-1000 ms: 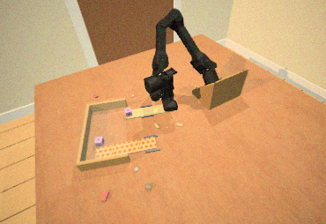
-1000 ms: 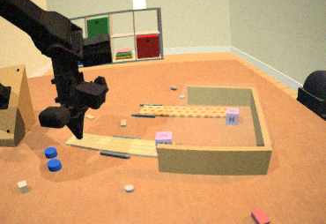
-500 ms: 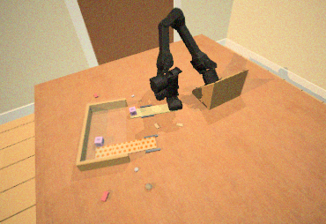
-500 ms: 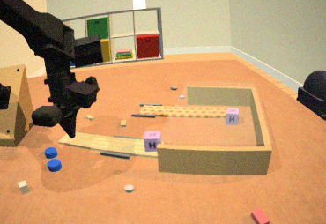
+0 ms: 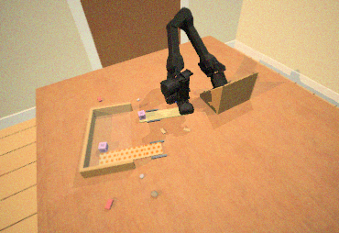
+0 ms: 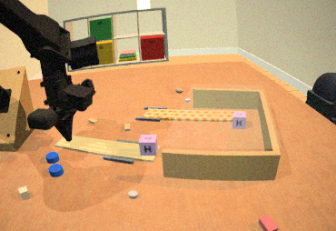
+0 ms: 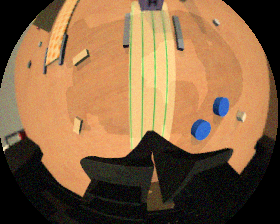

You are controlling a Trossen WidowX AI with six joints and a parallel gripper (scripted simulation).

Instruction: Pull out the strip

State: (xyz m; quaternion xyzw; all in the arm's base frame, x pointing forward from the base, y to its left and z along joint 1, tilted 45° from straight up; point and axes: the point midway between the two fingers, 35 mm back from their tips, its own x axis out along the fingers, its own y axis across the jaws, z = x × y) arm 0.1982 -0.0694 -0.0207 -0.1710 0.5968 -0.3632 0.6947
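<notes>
The pale strip lies 9 cm ahead of my gripper tip and 3 cm to the right of it.
</notes>
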